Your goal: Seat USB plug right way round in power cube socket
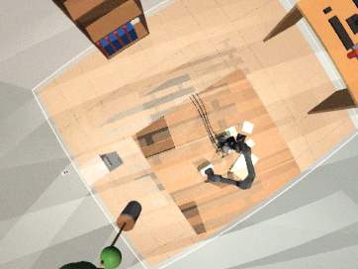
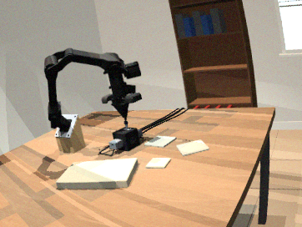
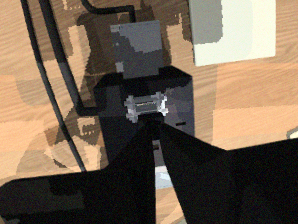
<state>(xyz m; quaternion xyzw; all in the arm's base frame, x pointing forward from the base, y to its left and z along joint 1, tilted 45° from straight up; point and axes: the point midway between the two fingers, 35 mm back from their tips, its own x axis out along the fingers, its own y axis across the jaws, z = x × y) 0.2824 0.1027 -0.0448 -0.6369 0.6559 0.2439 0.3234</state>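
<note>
Now: gripper tip 20 mm above the dark USB plug. Also, from my gripper tip: silver-framed socket 60 mm below; then flat white slab 290 mm to the right, 110 mm below, 60 mm ahead.
</note>
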